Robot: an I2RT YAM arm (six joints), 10 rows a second.
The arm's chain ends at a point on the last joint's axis. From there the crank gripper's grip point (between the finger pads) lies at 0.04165 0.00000 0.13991 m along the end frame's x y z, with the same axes.
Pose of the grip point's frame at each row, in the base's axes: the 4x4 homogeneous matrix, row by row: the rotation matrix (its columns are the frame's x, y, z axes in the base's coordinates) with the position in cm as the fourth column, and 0 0 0 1 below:
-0.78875, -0.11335, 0.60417, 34.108; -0.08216, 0.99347, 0.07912, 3.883; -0.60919, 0.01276, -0.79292, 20.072; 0, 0, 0, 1
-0.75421, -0.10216, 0.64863, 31.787; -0.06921, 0.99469, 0.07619, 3.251; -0.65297, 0.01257, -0.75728, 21.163; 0, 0, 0, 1
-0.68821, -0.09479, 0.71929, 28.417; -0.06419, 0.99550, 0.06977, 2.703; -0.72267, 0.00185, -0.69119, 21.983; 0, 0, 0, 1
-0.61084, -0.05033, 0.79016, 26.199; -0.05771, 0.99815, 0.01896, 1.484; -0.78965, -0.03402, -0.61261, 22.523; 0, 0, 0, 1
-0.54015, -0.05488, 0.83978, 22.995; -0.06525, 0.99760, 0.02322, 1.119; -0.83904, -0.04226, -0.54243, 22.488; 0, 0, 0, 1
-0.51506, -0.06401, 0.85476, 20.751; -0.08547, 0.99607, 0.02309, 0.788; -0.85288, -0.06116, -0.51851, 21.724; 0, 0, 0, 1
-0.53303, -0.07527, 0.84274, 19.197; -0.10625, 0.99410, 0.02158, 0.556; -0.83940, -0.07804, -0.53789, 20.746; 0, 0, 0, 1
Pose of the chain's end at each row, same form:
-0.78875, -0.11335, 0.60417, 28.940; -0.08216, 0.99347, 0.07912, 3.118; -0.60919, 0.01276, -0.79292, 33.703; 0, 0, 0, 1
-0.75421, -0.10216, 0.64863, 25.853; -0.06921, 0.99469, 0.07619, 2.473; -0.65297, 0.01257, -0.75728, 34.478; 0, 0, 0, 1
-0.68821, -0.09479, 0.71929, 21.220; -0.06419, 0.99550, 0.06977, 1.994; -0.72267, 0.00185, -0.69119, 34.663; 0, 0, 0, 1
-0.61084, -0.05033, 0.79016, 17.688; -0.05771, 0.99815, 0.01896, 1.459; -0.78965, -0.03402, -0.61261, 34.383; 0, 0, 0, 1
-0.54015, -0.05488, 0.83978, 13.495; -0.06525, 0.99760, 0.02322, 1.066; -0.83904, -0.04226, -0.54243, 33.572; 0, 0, 0, 1
-0.51506, -0.06401, 0.85476, 10.937; -0.08547, 0.99607, 0.02309, 0.821; -0.85288, -0.06116, -0.51851, 32.531; 0, 0, 0, 1
-0.53303, -0.07527, 0.84274, 9.626; -0.10625, 0.99410, 0.02158, 0.697; -0.83940, -0.07804, -0.53789, 31.768; 0, 0, 0, 1

